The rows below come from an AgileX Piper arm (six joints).
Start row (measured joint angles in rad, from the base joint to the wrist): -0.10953 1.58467 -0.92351 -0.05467 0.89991 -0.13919
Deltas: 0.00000 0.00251 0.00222 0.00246 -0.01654 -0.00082; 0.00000 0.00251 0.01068 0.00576 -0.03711 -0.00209; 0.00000 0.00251 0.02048 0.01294 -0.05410 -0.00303; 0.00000 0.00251 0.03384 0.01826 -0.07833 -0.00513; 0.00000 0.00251 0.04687 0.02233 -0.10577 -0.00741; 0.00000 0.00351 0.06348 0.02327 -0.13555 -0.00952; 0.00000 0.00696 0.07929 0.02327 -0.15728 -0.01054; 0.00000 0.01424 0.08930 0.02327 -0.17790 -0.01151; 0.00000 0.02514 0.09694 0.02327 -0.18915 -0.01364; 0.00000 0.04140 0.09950 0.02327 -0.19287 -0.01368
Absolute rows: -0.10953 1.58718 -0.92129 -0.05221 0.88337 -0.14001; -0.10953 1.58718 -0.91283 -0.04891 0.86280 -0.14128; -0.10953 1.58718 -0.90303 -0.04173 0.84581 -0.14222; -0.10953 1.58718 -0.88967 -0.03641 0.82158 -0.14432; -0.10953 1.58718 -0.87664 -0.03234 0.79414 -0.14660; -0.10953 1.58818 -0.86003 -0.03140 0.76436 -0.14871; -0.10953 1.59163 -0.84422 -0.03140 0.74263 -0.14973; -0.10953 1.59891 -0.83421 -0.03140 0.72201 -0.15070; -0.10953 1.60981 -0.82657 -0.03140 0.71076 -0.15283; -0.10953 1.62607 -0.82401 -0.03140 0.70704 -0.15287
